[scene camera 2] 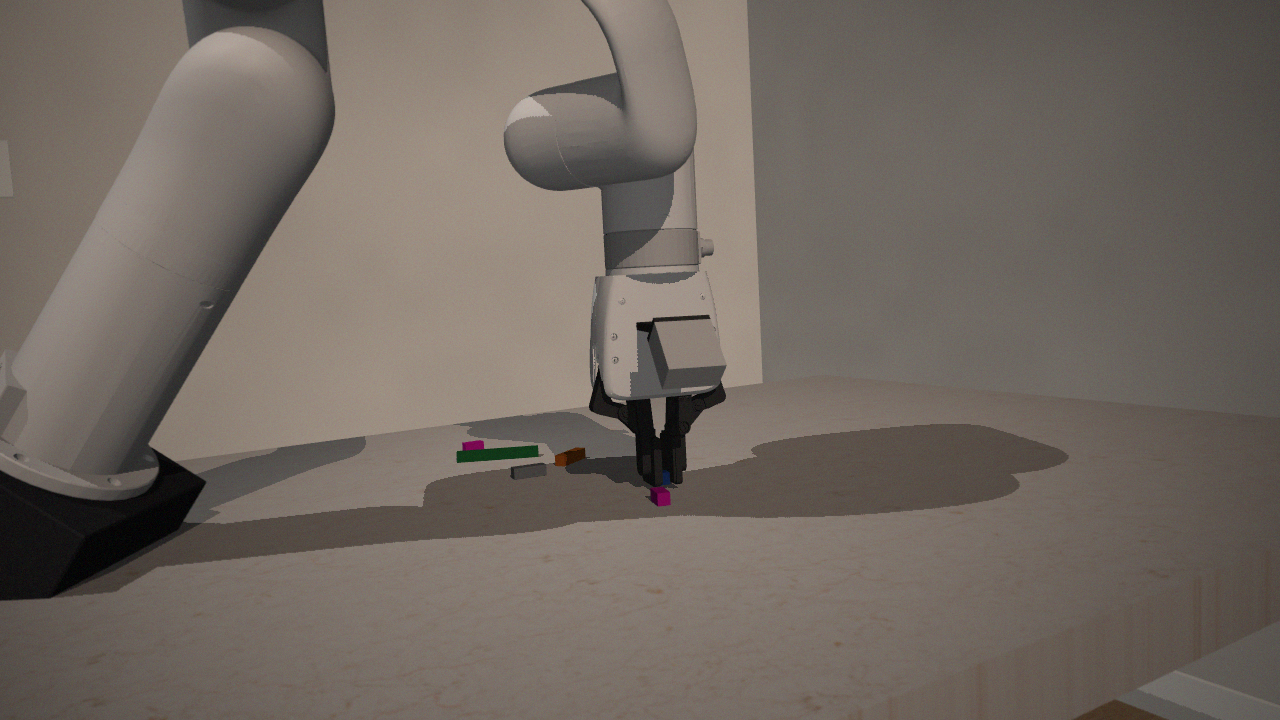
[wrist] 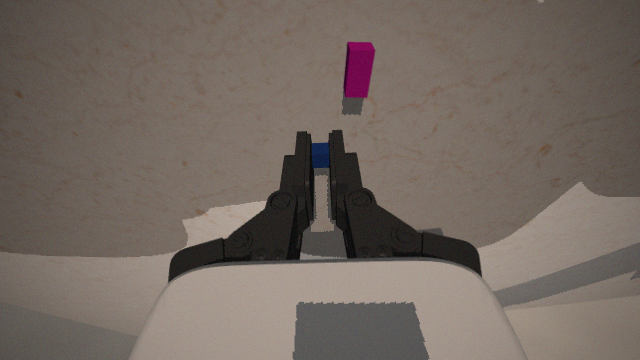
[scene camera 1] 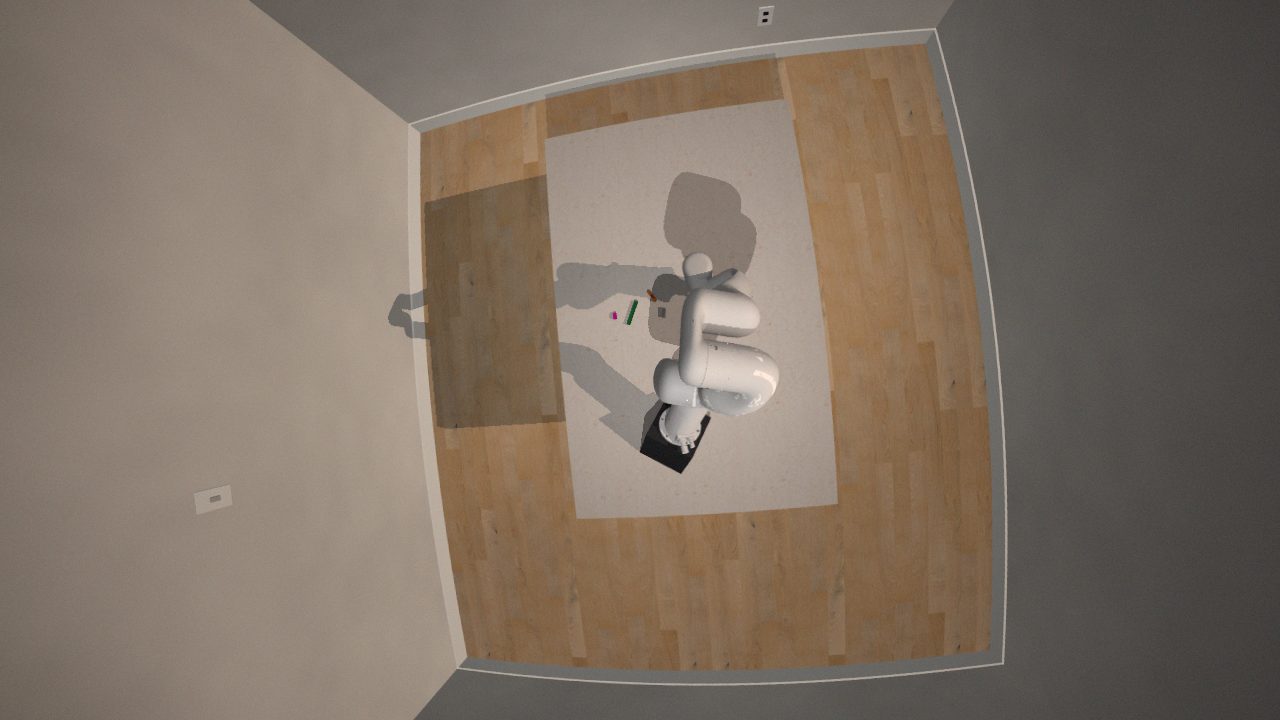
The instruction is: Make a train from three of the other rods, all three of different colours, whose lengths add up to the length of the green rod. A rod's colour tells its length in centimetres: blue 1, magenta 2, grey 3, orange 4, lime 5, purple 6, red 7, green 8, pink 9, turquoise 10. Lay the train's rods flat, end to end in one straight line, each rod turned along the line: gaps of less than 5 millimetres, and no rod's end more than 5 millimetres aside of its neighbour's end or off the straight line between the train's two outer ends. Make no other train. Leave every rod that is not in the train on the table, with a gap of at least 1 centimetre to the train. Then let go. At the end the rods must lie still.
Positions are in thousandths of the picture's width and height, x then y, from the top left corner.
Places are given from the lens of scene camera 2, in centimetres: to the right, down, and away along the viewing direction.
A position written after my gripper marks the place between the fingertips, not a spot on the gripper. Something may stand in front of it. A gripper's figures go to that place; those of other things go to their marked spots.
my gripper (scene camera 2: 518, 670): 2, 10, 75
green rod (scene camera 2: 409, 627): -12, 9, 91
